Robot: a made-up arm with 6 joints. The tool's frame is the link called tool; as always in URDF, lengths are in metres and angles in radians. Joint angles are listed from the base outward.
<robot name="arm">
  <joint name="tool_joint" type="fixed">
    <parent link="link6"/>
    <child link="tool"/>
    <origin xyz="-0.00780 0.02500 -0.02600" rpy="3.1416 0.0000 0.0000"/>
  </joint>
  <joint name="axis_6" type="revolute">
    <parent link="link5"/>
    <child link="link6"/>
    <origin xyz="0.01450 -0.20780 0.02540" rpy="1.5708 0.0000 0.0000"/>
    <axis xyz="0 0 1"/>
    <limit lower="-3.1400" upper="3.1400"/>
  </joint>
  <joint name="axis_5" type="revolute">
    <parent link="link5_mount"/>
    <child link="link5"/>
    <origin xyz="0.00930 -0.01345 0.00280" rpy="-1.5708 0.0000 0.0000"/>
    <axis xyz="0 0 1"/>
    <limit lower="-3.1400" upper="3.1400"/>
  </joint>
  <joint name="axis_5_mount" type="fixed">
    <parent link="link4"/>
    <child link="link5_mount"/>
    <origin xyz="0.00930 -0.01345 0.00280" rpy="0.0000 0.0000 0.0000"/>
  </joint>
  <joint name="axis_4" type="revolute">
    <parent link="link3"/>
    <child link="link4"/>
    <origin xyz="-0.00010 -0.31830 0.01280" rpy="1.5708 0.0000 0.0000"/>
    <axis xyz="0 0 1"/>
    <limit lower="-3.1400" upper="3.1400"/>
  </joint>
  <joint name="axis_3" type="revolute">
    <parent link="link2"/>
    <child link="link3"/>
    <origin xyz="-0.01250 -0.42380 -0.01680" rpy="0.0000 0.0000 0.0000"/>
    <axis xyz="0 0 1"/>
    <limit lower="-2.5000" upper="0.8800"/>
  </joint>
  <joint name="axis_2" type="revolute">
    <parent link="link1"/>
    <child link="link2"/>
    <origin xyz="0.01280 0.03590 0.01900" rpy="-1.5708 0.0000 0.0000"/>
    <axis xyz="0 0 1"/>
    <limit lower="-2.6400" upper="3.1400"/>
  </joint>
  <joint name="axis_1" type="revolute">
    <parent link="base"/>
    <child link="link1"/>
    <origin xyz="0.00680 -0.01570 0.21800" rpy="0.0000 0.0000 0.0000"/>
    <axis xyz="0 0 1"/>
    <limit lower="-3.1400" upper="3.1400"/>
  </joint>
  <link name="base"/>
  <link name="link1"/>
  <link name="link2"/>
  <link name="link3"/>
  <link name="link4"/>
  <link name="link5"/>
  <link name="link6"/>
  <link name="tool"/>
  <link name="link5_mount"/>
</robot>
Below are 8 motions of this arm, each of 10 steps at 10 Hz.
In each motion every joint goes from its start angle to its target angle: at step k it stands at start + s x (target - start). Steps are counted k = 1, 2, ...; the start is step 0. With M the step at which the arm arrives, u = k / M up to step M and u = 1 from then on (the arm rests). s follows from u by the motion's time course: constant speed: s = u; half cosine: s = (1 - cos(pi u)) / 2; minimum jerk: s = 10 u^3 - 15 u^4 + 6 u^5.
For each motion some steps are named. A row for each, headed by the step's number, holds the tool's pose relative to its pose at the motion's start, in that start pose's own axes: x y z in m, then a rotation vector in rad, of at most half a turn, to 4 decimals.
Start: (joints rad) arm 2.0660 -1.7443 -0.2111 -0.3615 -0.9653 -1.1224
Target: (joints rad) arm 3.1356 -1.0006 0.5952 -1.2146 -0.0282 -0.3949
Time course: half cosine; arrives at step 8
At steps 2, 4, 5, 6, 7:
2: 0.1100 -0.0930 0.1679 -0.4048 -0.1054 0.0342
4: 0.3026 -0.0814 0.6830 -1.2638 -0.6308 0.0406
5: 0.3003 0.0403 0.9513 -1.6329 -1.0244 -0.0035
6: 0.2283 0.1703 1.1337 -1.8884 -1.3846 -0.0721
7: 0.1497 0.2564 1.2242 -2.0315 -1.6258 -0.1372

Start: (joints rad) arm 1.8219 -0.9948 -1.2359 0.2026 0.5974 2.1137
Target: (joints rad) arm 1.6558 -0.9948 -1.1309 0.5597 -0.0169 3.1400
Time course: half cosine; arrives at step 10
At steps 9, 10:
9: 0.1144 0.0578 -0.0058 -0.0419 -0.5299 -1.3776
10: 0.1169 0.0591 -0.0055 -0.0390 -0.5431 -1.4128

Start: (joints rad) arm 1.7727 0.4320 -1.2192 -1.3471 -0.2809 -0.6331
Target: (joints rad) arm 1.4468 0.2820 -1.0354 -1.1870 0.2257 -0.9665
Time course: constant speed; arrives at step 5
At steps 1, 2, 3, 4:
1: 0.0080 -0.0086 -0.0094 -0.0519 -0.0332 0.0764
2: 0.0150 -0.0163 -0.0179 -0.1069 -0.0635 0.1549
3: 0.0211 -0.0231 -0.0253 -0.1646 -0.0908 0.2354
4: 0.0262 -0.0289 -0.0316 -0.2250 -0.1152 0.3179

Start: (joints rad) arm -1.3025 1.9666 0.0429 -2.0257 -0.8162 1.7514
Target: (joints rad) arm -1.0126 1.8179 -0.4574 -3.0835 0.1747 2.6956
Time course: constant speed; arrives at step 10
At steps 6, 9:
6: -0.2601 -0.0195 0.0328 0.6151 0.3302 0.2545
9: -0.4017 -0.1111 0.0976 0.7542 0.7574 0.4026

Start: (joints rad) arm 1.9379 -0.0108 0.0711 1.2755 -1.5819 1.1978
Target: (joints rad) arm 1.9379 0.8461 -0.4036 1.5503 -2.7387 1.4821
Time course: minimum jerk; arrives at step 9
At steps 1, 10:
1: -0.0062 0.0004 0.0018 -0.0101 0.0073 0.0010
10: -0.4694 -0.1248 0.2344 -1.0335 0.2591 0.2327

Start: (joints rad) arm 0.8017 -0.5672 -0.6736 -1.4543 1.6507 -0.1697
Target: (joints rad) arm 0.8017 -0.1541 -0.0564 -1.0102 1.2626 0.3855
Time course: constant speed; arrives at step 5
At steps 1, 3, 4, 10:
1: 0.0059 -0.1094 -0.0110 -0.0744 0.0530 0.0960
3: 0.0859 -0.3265 -0.0285 -0.2759 0.0713 0.2596
4: 0.1587 -0.4234 -0.0340 -0.3868 0.0298 0.3250
10: 0.2500 -0.5059 -0.0369 -0.4924 -0.0469 0.3783

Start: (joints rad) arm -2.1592 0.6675 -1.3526 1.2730 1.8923 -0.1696
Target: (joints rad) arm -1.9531 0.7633 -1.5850 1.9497 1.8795 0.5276
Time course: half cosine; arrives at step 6
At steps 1, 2, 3, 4, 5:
1: -0.0027 -0.0124 0.0007 -0.0488 0.0191 -0.0229
2: -0.0084 -0.0461 0.0053 -0.1854 0.0585 -0.0832
3: -0.0114 -0.0908 0.0172 -0.3764 0.0811 -0.1578
4: -0.0087 -0.1330 0.0344 -0.5672 0.0673 -0.2210
5: -0.0030 -0.1615 0.0497 -0.7032 0.0342 -0.2583

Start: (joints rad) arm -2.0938 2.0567 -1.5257 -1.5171 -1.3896 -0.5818
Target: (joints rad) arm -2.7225 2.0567 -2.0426 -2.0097 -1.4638 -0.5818
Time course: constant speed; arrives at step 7
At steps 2, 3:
2: 0.0342 -0.0006 0.1027 -0.2612 0.0988 0.1954
3: 0.0508 0.0067 0.1528 -0.3965 0.1518 0.2876

